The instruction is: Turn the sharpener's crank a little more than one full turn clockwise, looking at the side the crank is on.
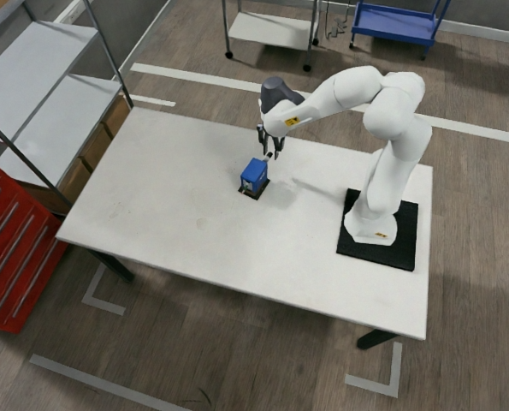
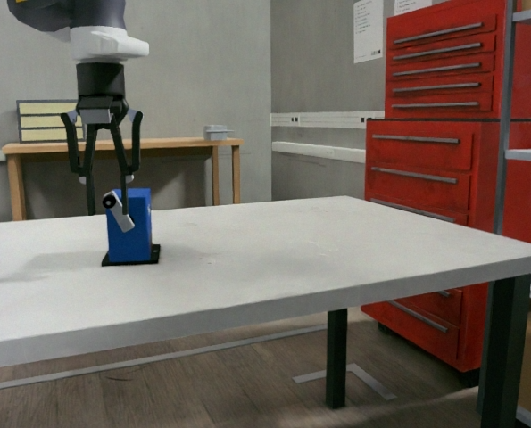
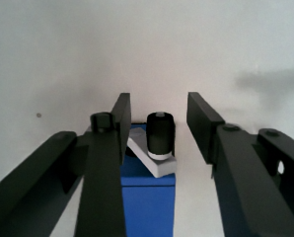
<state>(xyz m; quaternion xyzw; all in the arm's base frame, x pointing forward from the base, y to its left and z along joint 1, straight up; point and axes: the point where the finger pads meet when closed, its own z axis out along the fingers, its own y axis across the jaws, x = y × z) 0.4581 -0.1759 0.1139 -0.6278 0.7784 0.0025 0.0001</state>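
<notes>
Now: the black knob 20 mm to the left of my hand and 10 mm below it.
</notes>
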